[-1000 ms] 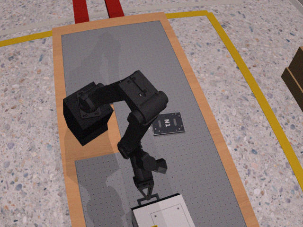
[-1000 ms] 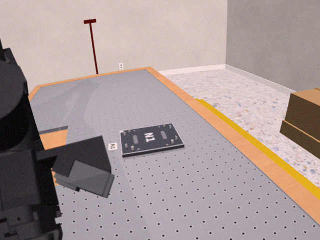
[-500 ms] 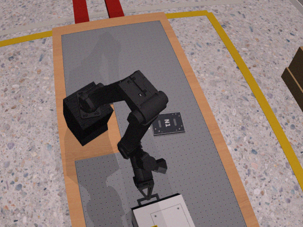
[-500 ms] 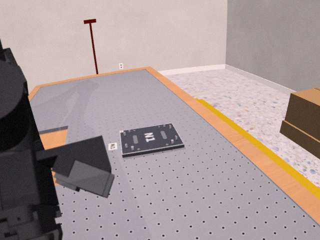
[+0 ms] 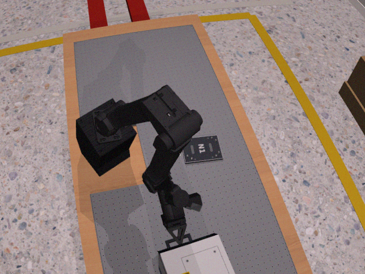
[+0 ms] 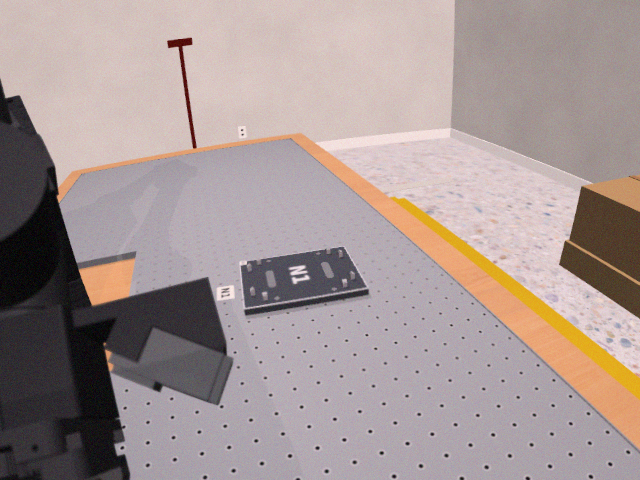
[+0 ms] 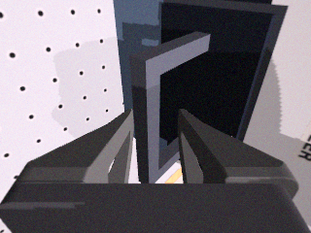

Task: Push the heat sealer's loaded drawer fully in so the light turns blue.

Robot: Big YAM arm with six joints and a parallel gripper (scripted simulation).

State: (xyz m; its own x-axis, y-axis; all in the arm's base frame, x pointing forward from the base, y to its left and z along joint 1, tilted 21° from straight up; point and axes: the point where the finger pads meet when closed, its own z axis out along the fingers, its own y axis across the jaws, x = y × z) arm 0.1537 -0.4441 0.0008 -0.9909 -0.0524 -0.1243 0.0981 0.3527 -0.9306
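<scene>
Now: the black drawer 110 mm to the right of my hand and 10 mm below it.
</scene>
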